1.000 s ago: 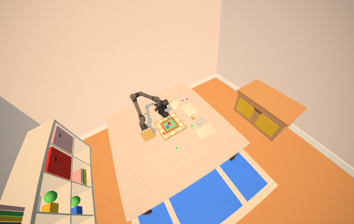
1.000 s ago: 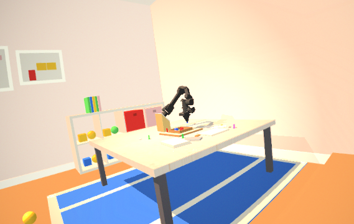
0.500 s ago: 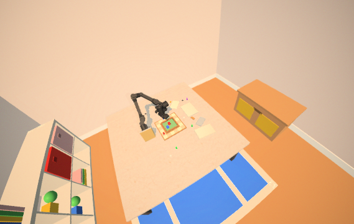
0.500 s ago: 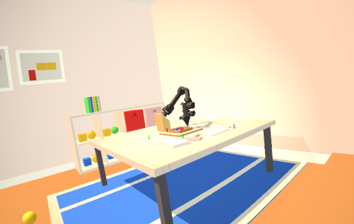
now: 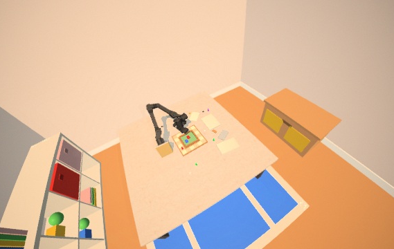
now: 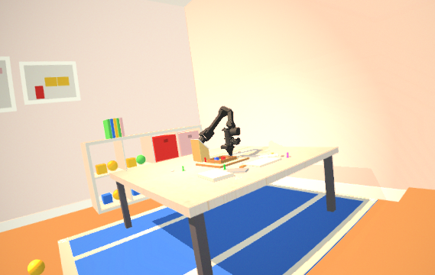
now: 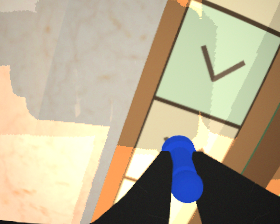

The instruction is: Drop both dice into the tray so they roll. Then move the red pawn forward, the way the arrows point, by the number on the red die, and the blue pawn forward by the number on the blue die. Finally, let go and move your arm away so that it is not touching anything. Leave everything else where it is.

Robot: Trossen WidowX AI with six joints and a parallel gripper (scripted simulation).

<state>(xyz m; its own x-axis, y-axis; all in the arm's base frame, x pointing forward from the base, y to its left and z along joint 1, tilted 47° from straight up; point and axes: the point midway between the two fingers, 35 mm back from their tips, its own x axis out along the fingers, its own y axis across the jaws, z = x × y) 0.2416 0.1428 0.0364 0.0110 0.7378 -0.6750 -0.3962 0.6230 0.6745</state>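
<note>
The blue pawn lies 10 mm above my gripper tip. From my gripper tip the other things lie so: red pawn: 190 mm to the right, 80 mm behind; grey card: 360 mm ahead, 250 mm to the right, 20 mm below; purple pawn: 420 mm ahead, 160 mm to the left, 10 mm below.
</note>
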